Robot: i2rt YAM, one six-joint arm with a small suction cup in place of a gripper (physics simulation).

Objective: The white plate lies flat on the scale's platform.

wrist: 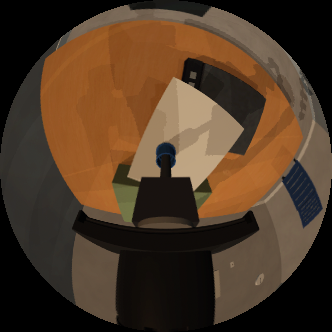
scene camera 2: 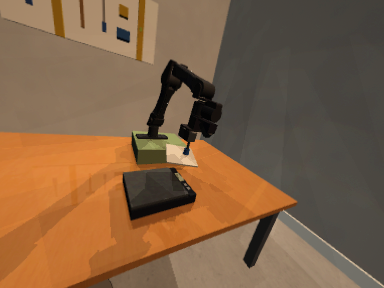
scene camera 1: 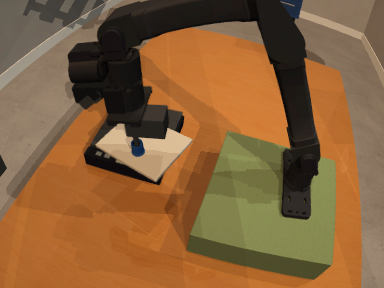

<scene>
My suction cup (scene camera 1: 138, 151) holds a white plate (scene camera 1: 160, 154); nothing else touches it. A black scale (scene camera 2: 147, 192) rests on the table.
The white plate shows as well in the wrist view (wrist: 202, 132). The black scale shows as well in the wrist view (wrist: 245, 104) and in scene camera 1 (scene camera 1: 94, 156). My suction cup also shows in the wrist view (wrist: 163, 148).
</scene>
